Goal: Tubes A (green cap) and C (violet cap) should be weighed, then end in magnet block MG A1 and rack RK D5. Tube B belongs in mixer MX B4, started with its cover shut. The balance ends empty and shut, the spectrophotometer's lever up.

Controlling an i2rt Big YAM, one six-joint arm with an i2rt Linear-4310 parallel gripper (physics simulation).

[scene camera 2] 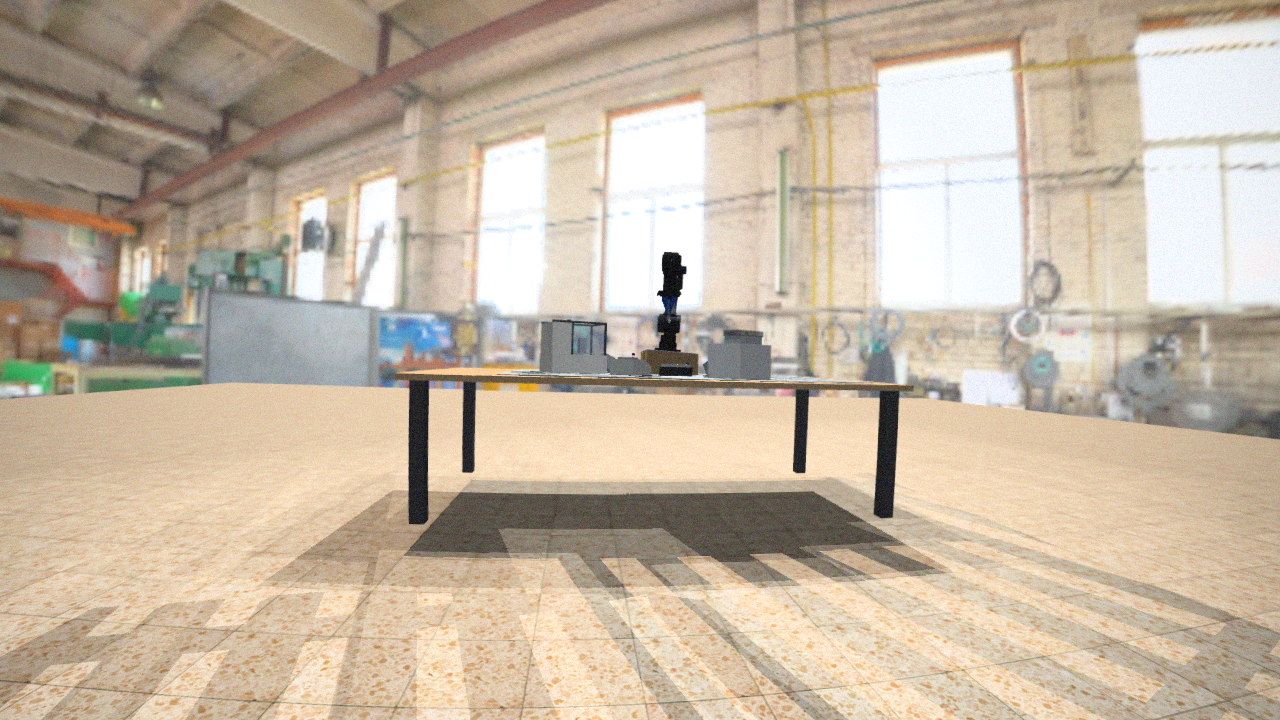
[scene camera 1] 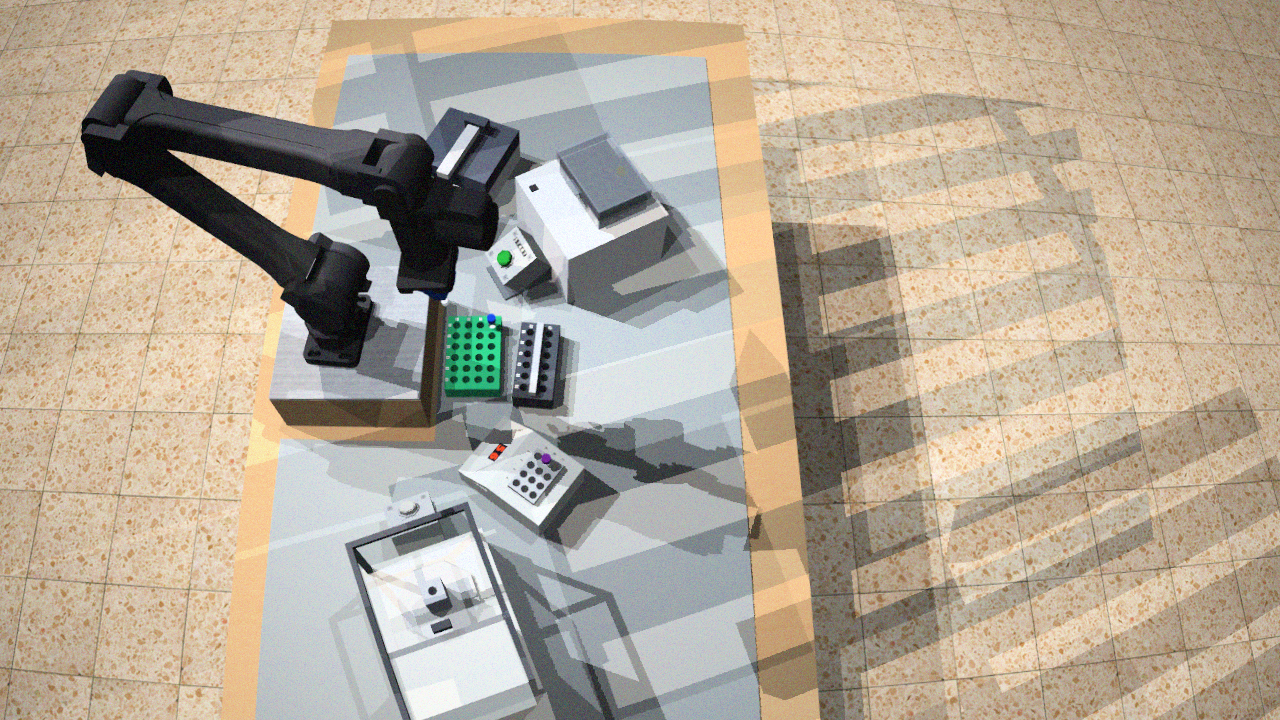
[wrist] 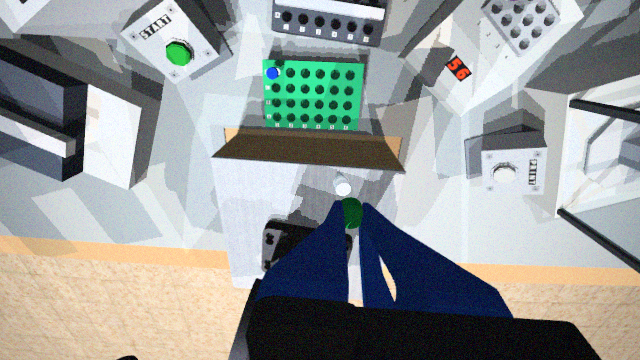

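Pixels of known places: gripper, fingertip midpoint: [scene camera 2: 668, 314] [scene camera 1: 441, 295] [wrist: 350, 211]; arm's base, origin of the base link: [scene camera 2: 667, 352] [scene camera 1: 339, 331].
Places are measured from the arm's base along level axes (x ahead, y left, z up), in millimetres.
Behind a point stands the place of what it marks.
Observation:
My gripper [scene camera 1: 436, 293] @[y -13, x 181, z 163 mm] [wrist: 350, 211] @[y -13, x 181, z 163 mm] is shut on the green-capped tube A [wrist: 352, 214] @[y -13, x 184, z 171 mm], whose white end points away from the fingers. In the wrist view they show over the arm's pedestal [wrist: 260, 185] @[y 69, x 96, z 0 mm], beside the rack. A blue-capped tube [scene camera 1: 490, 318] @[y 70, x 223, z -45 mm] [wrist: 272, 73] @[y 71, x 224, z -45 mm] stands in the corner hole D1 of the green rack [scene camera 1: 474, 392] @[y -42, x 211, z -82 mm] [wrist: 312, 65] @[y 26, x 238, z -69 mm]. The violet-capped tube C [scene camera 1: 546, 458] @[y -163, x 337, z -11 mm] stands in the white block unit with a red display [scene camera 1: 519, 445] @[y -137, x 294, z -39 mm] [wrist: 480, 70] @[y -170, x 265, z -43 mm]. The balance [scene camera 1: 460, 662] @[y -479, x 267, z 109 mm] [wrist: 600, 108] @[y -277, x 250, z 14 mm] has a small holder [scene camera 1: 435, 591] @[y -378, x 212, z 23 mm] inside; no tube shows in it.
A dark block with a white bar [scene camera 1: 536, 358] @[y 12, x 302, z -52 mm] [wrist: 330, 8] @[y 14, x 299, z -51 mm] stands beside the rack. A green START button [scene camera 1: 504, 257] @[y 174, x 231, z -29 mm] [wrist: 178, 53] @[y 174, x 232, z -29 mm], a large white box [scene camera 1: 550, 214] @[y 221, x 300, z 36 mm] with a grey lid, and a dark-lidded unit [scene camera 1: 496, 152] @[y 380, x 187, z -19 mm] [wrist: 30, 150] @[y 384, x 88, z -19 mm] stand opposite the balance. A white button [scene camera 1: 409, 507] @[y -253, x 150, z -27 mm] [wrist: 504, 173] @[y -248, x 149, z -30 mm] adjoins the balance.

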